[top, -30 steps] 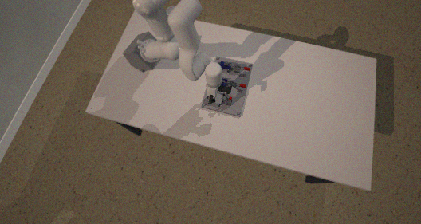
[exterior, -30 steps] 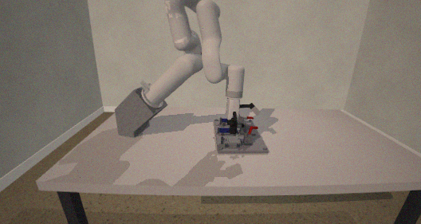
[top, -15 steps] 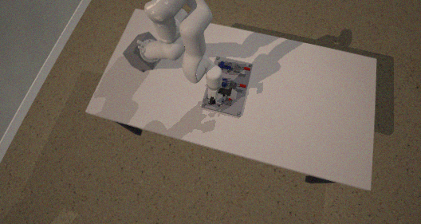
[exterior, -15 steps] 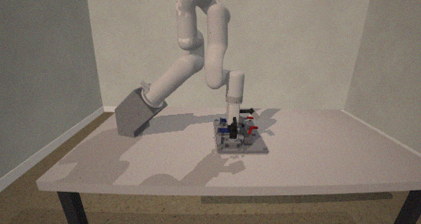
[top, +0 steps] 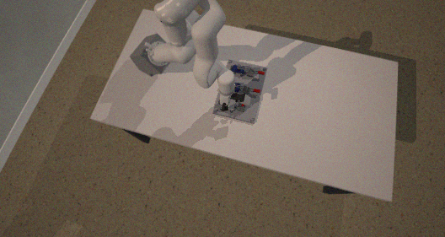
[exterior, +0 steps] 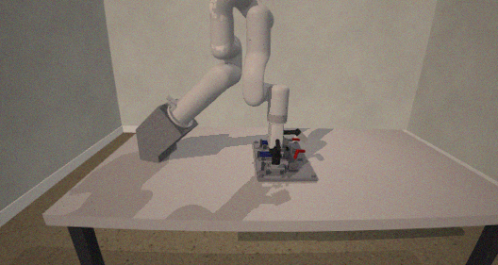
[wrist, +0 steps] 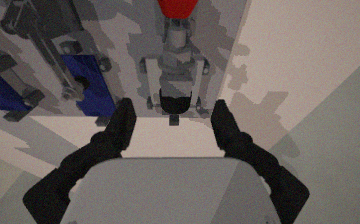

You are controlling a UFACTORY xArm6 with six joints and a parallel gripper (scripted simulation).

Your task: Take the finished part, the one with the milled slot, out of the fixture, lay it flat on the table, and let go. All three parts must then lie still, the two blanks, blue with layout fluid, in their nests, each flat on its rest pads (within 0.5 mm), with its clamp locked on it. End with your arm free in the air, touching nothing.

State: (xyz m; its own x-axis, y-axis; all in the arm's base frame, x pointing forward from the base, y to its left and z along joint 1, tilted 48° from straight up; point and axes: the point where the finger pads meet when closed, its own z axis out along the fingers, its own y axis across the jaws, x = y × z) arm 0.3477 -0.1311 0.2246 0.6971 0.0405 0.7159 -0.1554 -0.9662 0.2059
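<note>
Now: hand 4 cm above the grey finished part and 1 cm past it. Also, from my hand: grey fixture plate (10 cm to the left, 7 cm below, 7 cm ahead).
</note>
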